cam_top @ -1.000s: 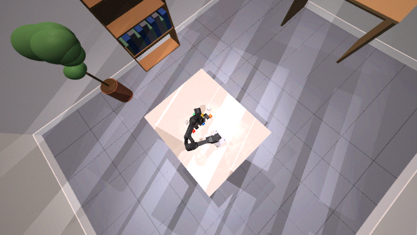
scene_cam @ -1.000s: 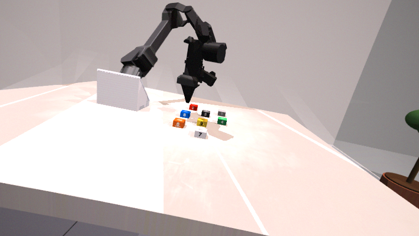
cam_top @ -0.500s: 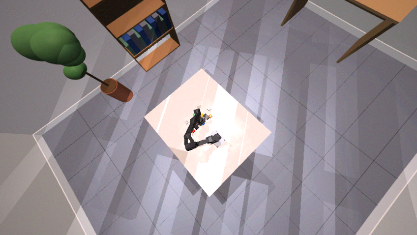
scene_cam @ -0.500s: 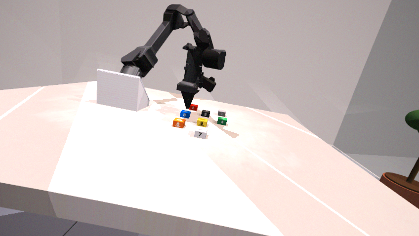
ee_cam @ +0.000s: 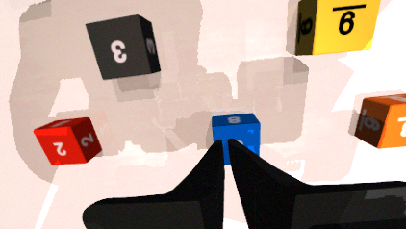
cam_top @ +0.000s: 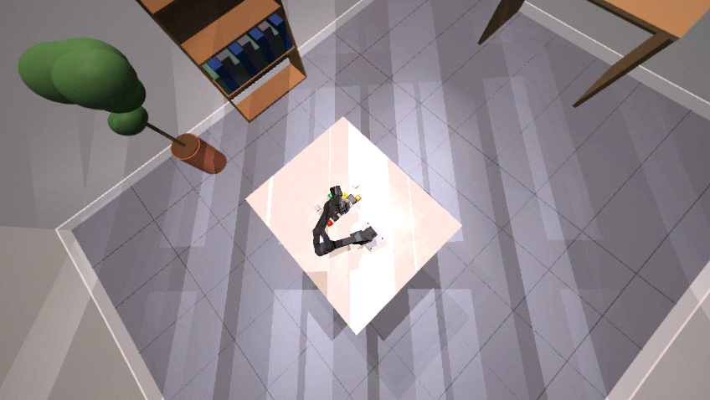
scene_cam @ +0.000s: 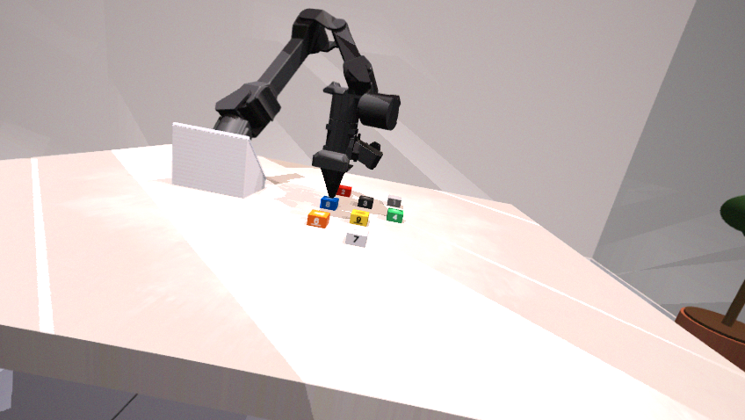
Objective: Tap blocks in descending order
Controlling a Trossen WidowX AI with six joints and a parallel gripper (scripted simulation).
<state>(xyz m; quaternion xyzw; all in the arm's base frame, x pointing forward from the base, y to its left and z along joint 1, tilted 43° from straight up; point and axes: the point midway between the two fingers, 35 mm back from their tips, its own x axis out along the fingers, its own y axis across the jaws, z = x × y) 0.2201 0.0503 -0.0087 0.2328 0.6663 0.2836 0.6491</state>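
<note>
The blue 8 block lies 10 mm to the right of my gripper tip and 10 mm below it. The rest, counted from my gripper tip: orange block (120 mm to the right, 10 mm below, 10 mm ahead); yellow 9 block (70 mm ahead, 60 mm to the right, 10 mm below); black 3 block (60 mm to the left, 60 mm ahead, 10 mm below).
</note>
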